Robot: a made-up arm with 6 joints.
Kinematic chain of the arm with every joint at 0, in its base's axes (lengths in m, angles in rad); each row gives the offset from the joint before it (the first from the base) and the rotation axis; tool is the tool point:
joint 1: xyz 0 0 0.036 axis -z
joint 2: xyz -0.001 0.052 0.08 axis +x
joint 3: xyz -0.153 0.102 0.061 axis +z
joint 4: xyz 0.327 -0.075 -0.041 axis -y
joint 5: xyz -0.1 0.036 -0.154 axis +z
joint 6: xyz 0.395 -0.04 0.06 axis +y
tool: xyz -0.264 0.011 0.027
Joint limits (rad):
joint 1: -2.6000..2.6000
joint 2: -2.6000..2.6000
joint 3: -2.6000..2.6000
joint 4: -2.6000..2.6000
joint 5: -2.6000..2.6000
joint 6: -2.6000..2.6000
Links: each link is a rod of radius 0.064 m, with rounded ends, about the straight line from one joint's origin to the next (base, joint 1, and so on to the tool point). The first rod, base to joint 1, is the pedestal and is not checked.
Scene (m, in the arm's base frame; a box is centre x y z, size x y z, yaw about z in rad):
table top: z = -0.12
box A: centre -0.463 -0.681 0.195 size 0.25 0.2 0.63 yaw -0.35
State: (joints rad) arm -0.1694 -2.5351 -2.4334 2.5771 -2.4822 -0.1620
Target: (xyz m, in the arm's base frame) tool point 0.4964 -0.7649 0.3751
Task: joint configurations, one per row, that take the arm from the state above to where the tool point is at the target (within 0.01 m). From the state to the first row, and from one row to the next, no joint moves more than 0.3 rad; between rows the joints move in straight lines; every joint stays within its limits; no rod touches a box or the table.
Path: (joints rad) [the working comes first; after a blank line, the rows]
Joints at the target: -2.0890 -2.2040 -2.6000 1.8877 -2.6000 -1.3656
Straight joint move there: touches box A.

1: -0.4163 -2.4668 -2.2889 2.3907 -2.4955 -0.2835
2: -0.6632 -2.3985 -2.1443 2.2043 -2.5088 -0.4049
3: -0.9100 -2.3302 -1.9998 2.0179 -2.5221 -0.5264
4: -1.1569 -2.2618 -1.8552 1.8315 -2.5354 -0.6479
5: -1.4038 -2.1935 -1.7107 1.6451 -2.5487 -0.7693
6: -1.4318 -2.2068 -1.9729 1.7196 -2.5379 -0.9991
7: -1.4597 -2.2200 -2.2352 1.7941 -2.5272 -1.2288
8: -1.4877 -2.2332 -2.4974 1.8686 -2.5165 -1.4585
9: -1.6882 -2.2235 -2.5316 1.8749 -2.5443 -1.4276
10: -1.8886 -2.2137 -2.5658 1.8813 -2.5722 -1.3966
11: -2.0890 -2.2040 -2.6000 1.8877 -2.6000 -1.3656

